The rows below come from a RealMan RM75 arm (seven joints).
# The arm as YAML. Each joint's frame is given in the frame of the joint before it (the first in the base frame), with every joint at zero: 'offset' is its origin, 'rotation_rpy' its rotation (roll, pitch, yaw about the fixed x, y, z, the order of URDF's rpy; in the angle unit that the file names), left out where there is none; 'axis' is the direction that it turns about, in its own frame. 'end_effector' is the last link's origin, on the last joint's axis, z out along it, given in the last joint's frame.
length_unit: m
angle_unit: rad
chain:
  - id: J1
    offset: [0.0, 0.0, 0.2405]
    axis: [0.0, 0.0, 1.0]
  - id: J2
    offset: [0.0, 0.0, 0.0]
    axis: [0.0, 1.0, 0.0]
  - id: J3
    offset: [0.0, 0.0, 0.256]
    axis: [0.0, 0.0, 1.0]
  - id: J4
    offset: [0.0, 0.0, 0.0]
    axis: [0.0, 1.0, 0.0]
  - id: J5
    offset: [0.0, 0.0, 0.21]
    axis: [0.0, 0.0, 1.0]
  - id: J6
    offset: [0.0, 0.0, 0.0]
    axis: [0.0, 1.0, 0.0]
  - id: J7
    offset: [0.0, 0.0, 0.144]
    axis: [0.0, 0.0, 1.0]
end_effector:
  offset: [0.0, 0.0, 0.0]
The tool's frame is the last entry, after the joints.
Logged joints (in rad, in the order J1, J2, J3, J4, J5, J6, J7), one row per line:
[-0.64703, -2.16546, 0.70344, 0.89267, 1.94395, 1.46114, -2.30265]
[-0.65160, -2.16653, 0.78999, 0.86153, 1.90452, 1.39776, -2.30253]
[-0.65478, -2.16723, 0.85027, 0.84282, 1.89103, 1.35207, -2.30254]
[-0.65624, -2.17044, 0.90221, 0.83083, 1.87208, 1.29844, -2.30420]
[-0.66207, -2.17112, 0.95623, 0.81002, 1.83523, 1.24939, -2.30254]
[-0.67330, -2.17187, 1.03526, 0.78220, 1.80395, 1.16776, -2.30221]
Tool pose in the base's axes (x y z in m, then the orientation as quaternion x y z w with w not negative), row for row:
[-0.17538, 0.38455, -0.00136, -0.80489, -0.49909, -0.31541, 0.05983]
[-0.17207, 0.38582, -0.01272, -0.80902, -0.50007, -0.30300, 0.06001]
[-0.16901, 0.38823, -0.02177, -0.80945, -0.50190, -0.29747, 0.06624]
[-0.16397, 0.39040, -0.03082, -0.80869, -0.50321, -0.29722, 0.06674]
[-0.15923, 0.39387, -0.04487, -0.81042, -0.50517, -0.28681, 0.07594]
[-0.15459, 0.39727, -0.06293, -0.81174, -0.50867, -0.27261, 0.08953]
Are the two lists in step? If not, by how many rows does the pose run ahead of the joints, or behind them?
The pose runs 1 row ahead of the joints: the pose in row i belongs to the joints in row i + 1.
